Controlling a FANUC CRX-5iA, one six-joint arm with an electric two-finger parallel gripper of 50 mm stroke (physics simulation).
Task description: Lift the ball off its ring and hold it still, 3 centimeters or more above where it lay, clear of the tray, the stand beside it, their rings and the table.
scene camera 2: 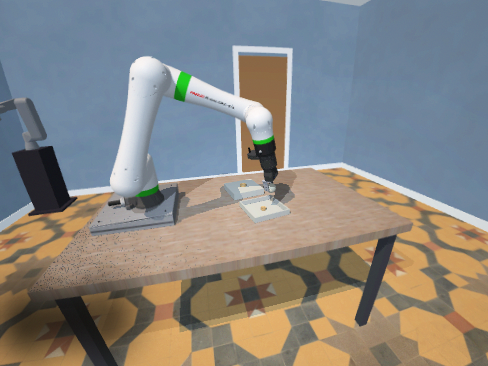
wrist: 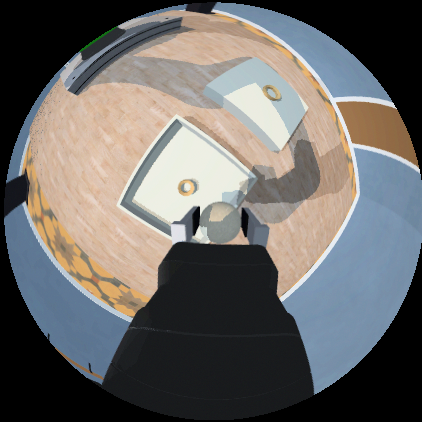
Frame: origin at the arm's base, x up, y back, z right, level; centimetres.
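Seen in the pictures: gripper, fingertip midpoint: [scene camera 2: 269, 187] [wrist: 220, 215]; arm's base, link origin: [scene camera 2: 149, 201].
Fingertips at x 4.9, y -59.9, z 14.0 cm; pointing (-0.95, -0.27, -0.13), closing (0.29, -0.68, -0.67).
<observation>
Pixels of each thing's top centre, then the offset from my fingertips to it. "*": a spot on its surface instead. Level surfaces: height alone.
- grey ball, top centre: [wrist: 226, 231] [scene camera 2: 271, 183] dx +2.4, dy -0.6, dz +0.6 cm
- white tray, top centre: [wrist: 185, 189] [scene camera 2: 263, 205] dx -8.7, dy +3.6, dz +1.2 cm
- tan ring, surface spot: [wrist: 180, 188] [scene camera 2: 263, 208] * dx -10.3, dy +4.1, dz +2.0 cm
- wooden table, surface height: dx -11.5 cm
The grey ball [scene camera 2: 271, 189] [wrist: 220, 226] is between the two fingers of my gripper [scene camera 2: 270, 188] [wrist: 220, 215], which is shut on it. In the scene view the ball hangs above the back right part of the white tray [scene camera 2: 274, 216] [wrist: 170, 160], with a visible gap below it. A tan ring [scene camera 2: 261, 208] [wrist: 180, 188] lies on the tray floor, apart from the ball. What lies right under the ball is hard to make out in the scene view and partly hidden in the wrist view.
The pale stand [scene camera 2: 232, 190] [wrist: 240, 102] is beside the tray, farther back, with another tan ring [scene camera 2: 243, 185] [wrist: 266, 93] on top. The arm's base plate [scene camera 2: 135, 222] is at the left of the wooden table [scene camera 2: 200, 250] [wrist: 100, 150]. A door stands behind.
</observation>
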